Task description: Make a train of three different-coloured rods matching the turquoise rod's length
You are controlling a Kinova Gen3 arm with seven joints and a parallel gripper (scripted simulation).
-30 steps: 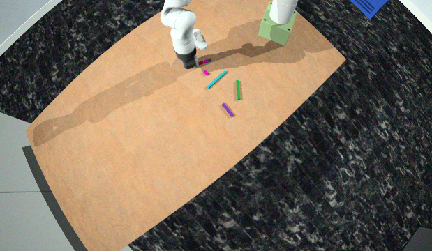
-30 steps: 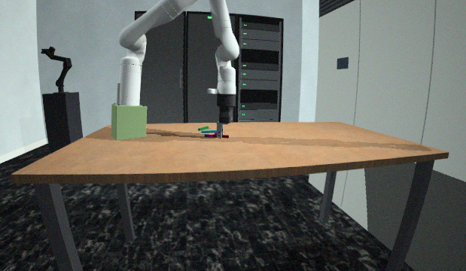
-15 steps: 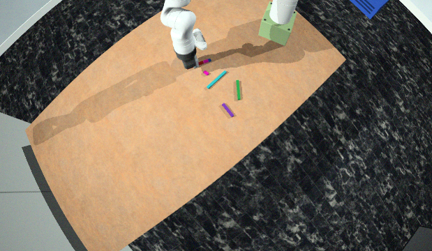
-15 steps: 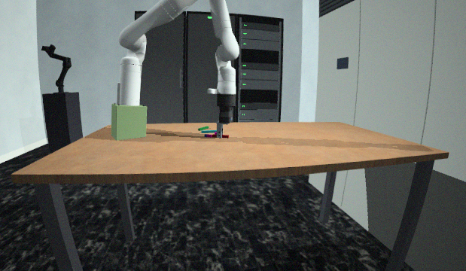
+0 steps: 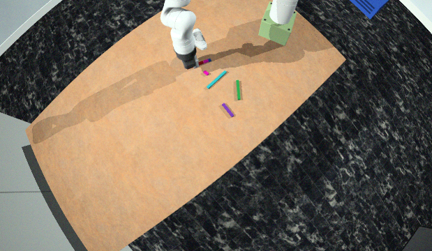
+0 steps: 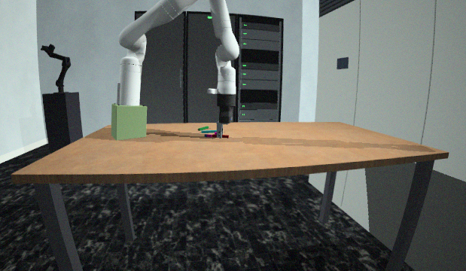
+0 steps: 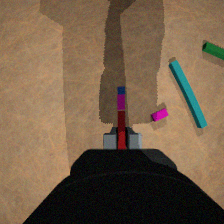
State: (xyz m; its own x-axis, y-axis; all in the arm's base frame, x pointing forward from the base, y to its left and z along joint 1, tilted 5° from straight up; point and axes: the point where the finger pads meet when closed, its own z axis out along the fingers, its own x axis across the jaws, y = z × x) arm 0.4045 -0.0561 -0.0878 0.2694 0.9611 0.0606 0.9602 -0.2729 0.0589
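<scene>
Right now my hand is 1 cm above the red rod. From my hand the other things lie so: turquoise rod (11 cm to the left, 3 cm behind, 1 cm below); blue rod (6 cm behind, 2 cm to the left, 1 cm below); green rod (19 cm to the left, 7 cm behind, 1 cm below).
</scene>
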